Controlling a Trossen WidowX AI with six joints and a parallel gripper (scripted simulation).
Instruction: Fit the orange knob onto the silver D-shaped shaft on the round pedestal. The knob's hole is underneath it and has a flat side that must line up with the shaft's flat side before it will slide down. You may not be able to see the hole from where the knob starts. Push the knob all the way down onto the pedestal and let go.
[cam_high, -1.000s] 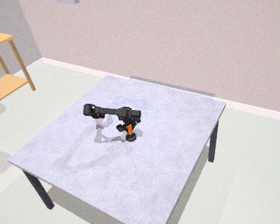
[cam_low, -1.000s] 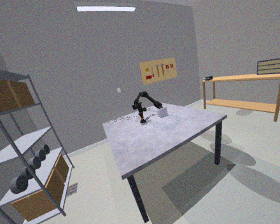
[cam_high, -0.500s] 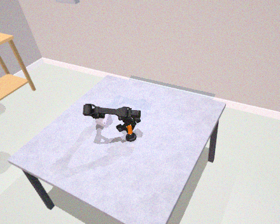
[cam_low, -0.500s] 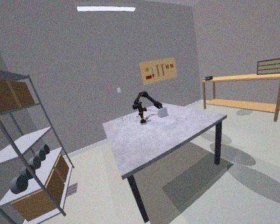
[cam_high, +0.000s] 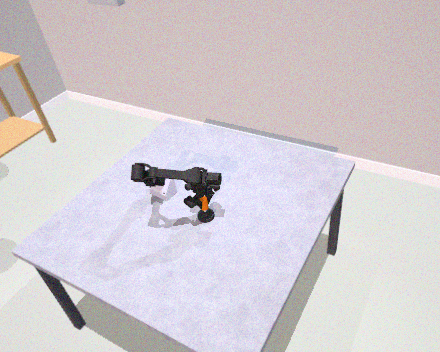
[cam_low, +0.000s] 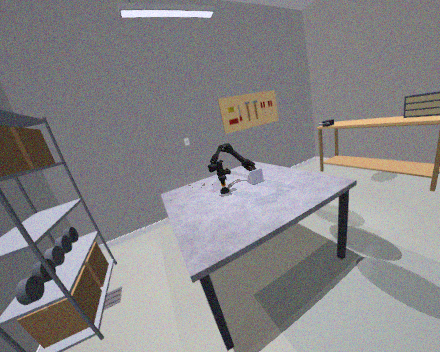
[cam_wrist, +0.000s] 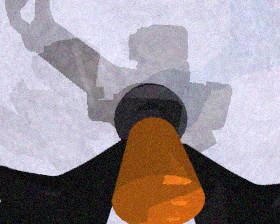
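The orange knob is 3 cm above my gripper tip. Round my gripper tip: dark round pedestal 4 cm below.
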